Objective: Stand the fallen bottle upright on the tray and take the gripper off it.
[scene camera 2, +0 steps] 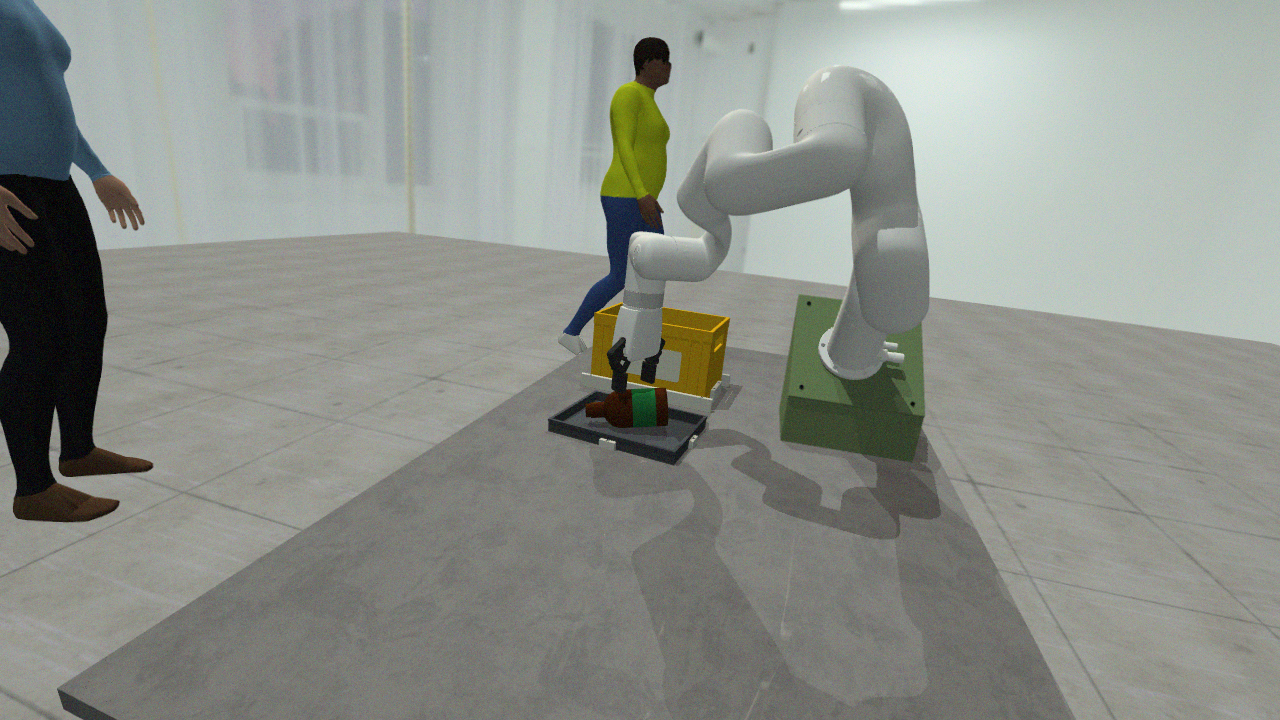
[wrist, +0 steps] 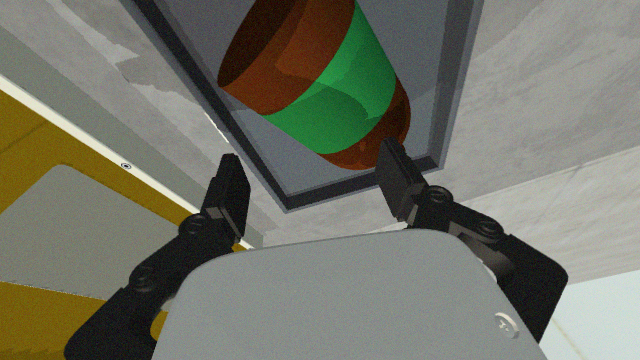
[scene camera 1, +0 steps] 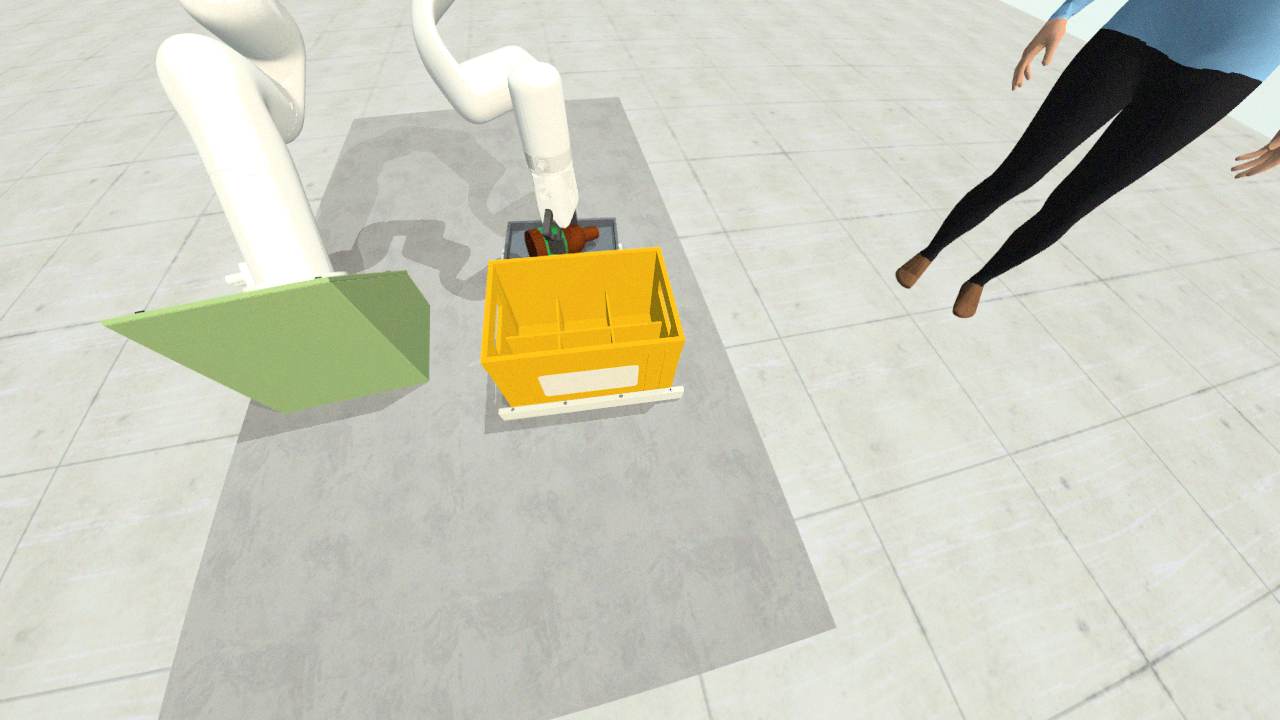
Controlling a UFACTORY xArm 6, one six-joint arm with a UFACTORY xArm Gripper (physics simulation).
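Frame: origin at the arm's base, x up, y left, z back, level; millimetres.
Where they show: gripper, fingertip midpoint: [scene camera 2: 633,386] [wrist: 312,163] [scene camera 1: 564,238]; arm's base at its link origin: [scene camera 2: 850,352] [scene camera 1: 300,286].
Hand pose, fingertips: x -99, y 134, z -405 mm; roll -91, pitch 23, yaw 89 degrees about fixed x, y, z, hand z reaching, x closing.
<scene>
Things, the pixels of their top centre, and the offset from my fingertips.
- brown bottle with a green label, top centre: [wrist: 370,155] [scene camera 2: 628,386] [scene camera 1: 562,222] dz -2, dx +12, dy +34 mm
- dark grey tray at its top centre: [wrist: 338,93] [scene camera 2: 630,417] [scene camera 1: 561,247] dz +8, dx -51, dy +32 mm
- yellow crate with dividers, top centre: [scene camera 1: 580,297] [scene camera 2: 664,315] dz +0, dx +98, dy -249 mm
The brown bottle with a green label [scene camera 1: 577,239] [scene camera 2: 646,408] [wrist: 345,100] lies on its side in the dark grey tray [scene camera 1: 515,238] [scene camera 2: 644,451] [wrist: 325,195]. In scene camera 2 its neck points left and its base right. My gripper [scene camera 1: 562,234] [scene camera 2: 633,383] [wrist: 312,163] points down, open and empty, close above the bottle's shoulder and neck. In the wrist view the right fingertip overlaps the shoulder and the left one is off to the side of the bottle. The neck does not show there. Whether a finger touches the bottle I cannot tell.
A yellow crate with dividers [scene camera 1: 519,368] [scene camera 2: 698,358] [wrist: 30,147] stands close beside the tray, with white rails at its foot. The arm's green base block [scene camera 1: 268,349] [scene camera 2: 841,425] stands to one side. A person in blue [scene camera 1: 1074,134] [scene camera 2: 44,313] and one in yellow [scene camera 2: 635,143] stand nearby.
</scene>
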